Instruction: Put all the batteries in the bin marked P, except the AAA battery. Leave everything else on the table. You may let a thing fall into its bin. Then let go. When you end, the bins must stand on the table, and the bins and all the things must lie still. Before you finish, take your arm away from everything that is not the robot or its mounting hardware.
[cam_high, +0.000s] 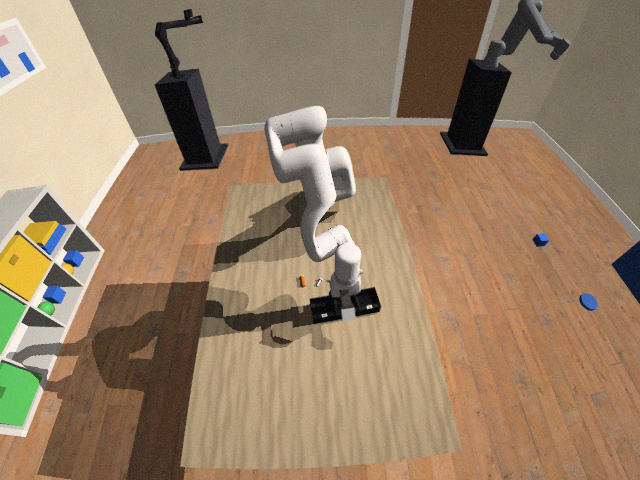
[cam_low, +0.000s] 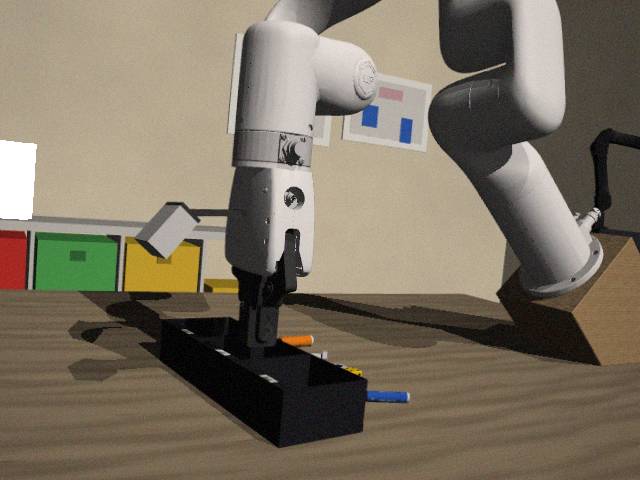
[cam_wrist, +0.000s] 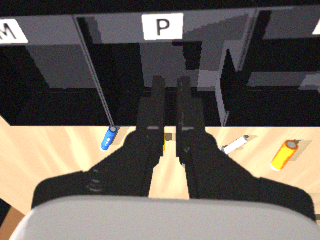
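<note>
Right now my hand is 4 cm above the black three-compartment bin, 1 cm to the right of it and 1 cm short of it. Also, from my hand: blue battery: 12 cm behind, 6 cm below, 5 cm to the left; white nut: 12 cm behind, 6 cm below, 4 cm to the right; yellow die: 11 cm behind, 6 cm below, 1 cm to the right.
</note>
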